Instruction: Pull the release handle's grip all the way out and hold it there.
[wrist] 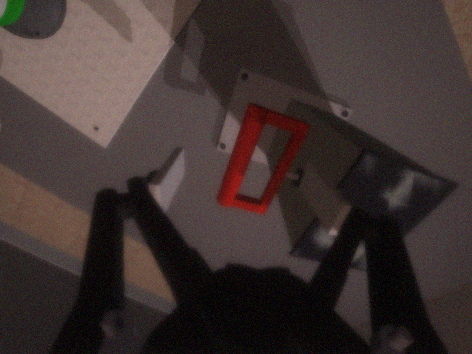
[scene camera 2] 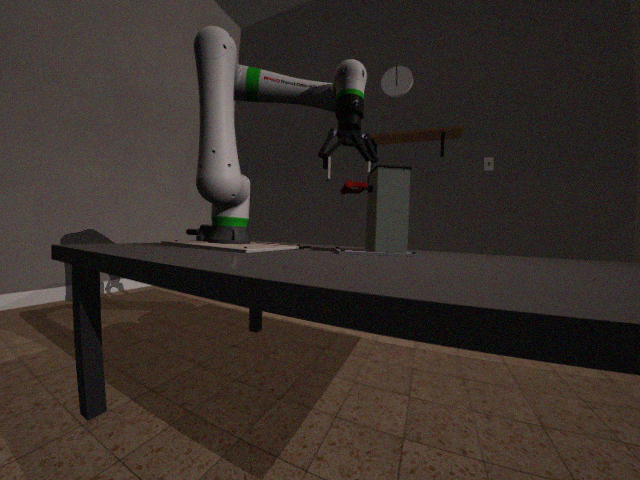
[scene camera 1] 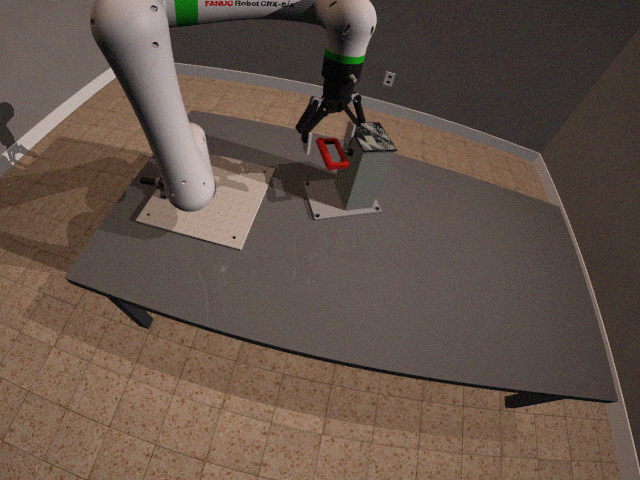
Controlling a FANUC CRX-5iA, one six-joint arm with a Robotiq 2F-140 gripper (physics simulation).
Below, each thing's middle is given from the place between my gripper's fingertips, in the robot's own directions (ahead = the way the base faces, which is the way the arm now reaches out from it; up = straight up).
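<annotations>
Bolted base plate (scene camera 1: pixel 323 197): my gripper 3 cm to the right of it, 9 cm short of it, 22 cm above it.
</annotations>
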